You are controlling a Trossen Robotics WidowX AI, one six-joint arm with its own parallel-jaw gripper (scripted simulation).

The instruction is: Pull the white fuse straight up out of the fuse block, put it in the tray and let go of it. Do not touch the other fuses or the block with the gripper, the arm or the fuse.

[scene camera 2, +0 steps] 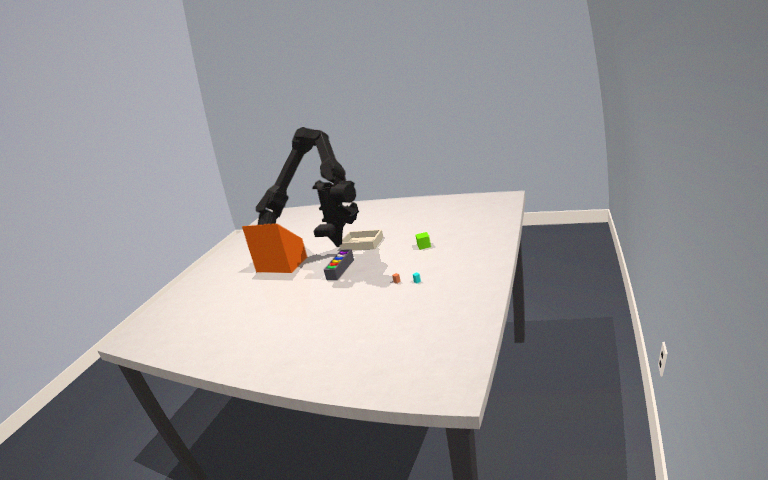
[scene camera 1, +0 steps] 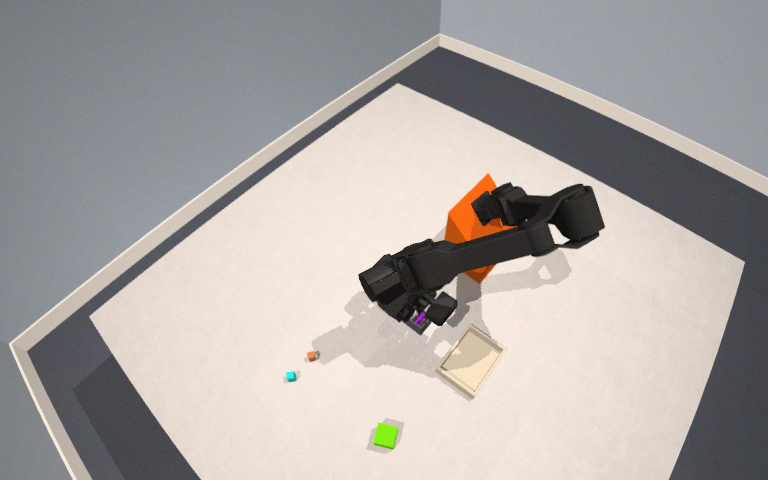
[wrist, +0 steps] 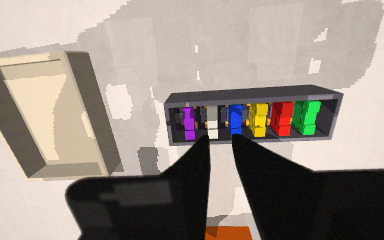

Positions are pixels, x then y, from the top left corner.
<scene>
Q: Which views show my gripper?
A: Scene camera 2, scene camera 1 and the wrist view: all of them.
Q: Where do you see a green fuse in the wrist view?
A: At 304, 116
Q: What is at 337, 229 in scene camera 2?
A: My gripper.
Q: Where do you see a tray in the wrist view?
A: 62, 132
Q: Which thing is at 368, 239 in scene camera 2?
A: A tray.
</scene>
